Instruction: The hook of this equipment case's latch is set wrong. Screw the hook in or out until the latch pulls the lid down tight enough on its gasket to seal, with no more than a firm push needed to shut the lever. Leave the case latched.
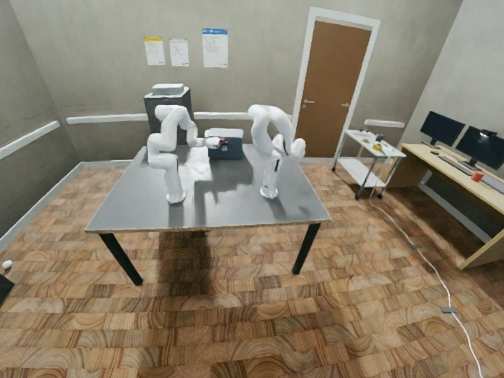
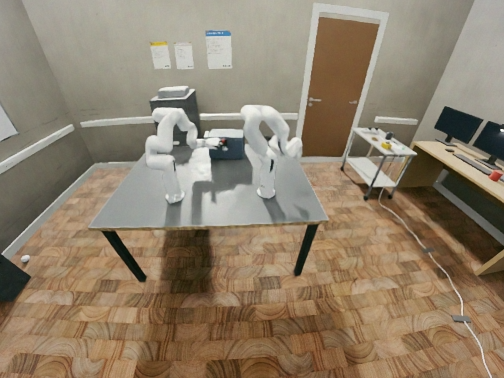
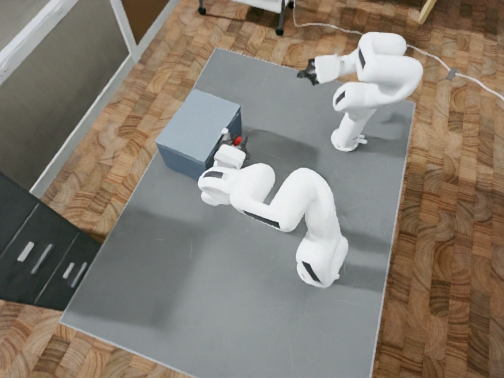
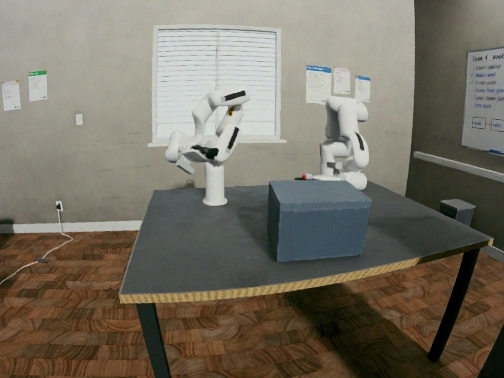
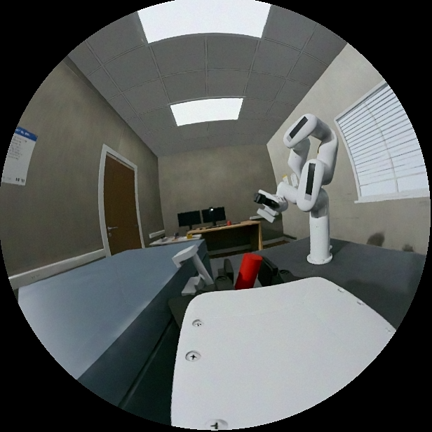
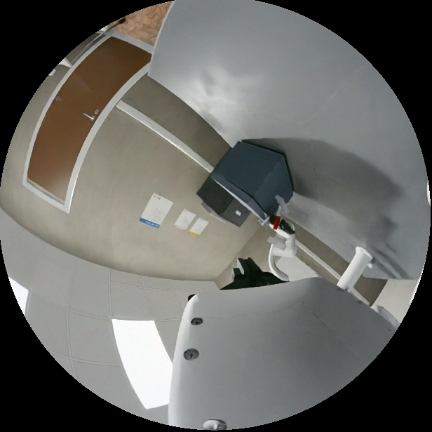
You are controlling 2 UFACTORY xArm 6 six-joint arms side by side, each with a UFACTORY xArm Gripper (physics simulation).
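Observation:
The blue-grey equipment case stands at the table's far side, its lid lying level on top. At its front, a pale T-shaped latch part stands up beside the lid edge. A red cylindrical grip stands just outward of it. My left gripper is open, its dark fingers on either side of the red grip. The latch's lower parts are hidden by this gripper. My right gripper looks shut and empty, high above the table's other side.
The grey table carries both arms and the case. The left arm reaches across the table to the case's front. A dark cabinet stands beyond the table.

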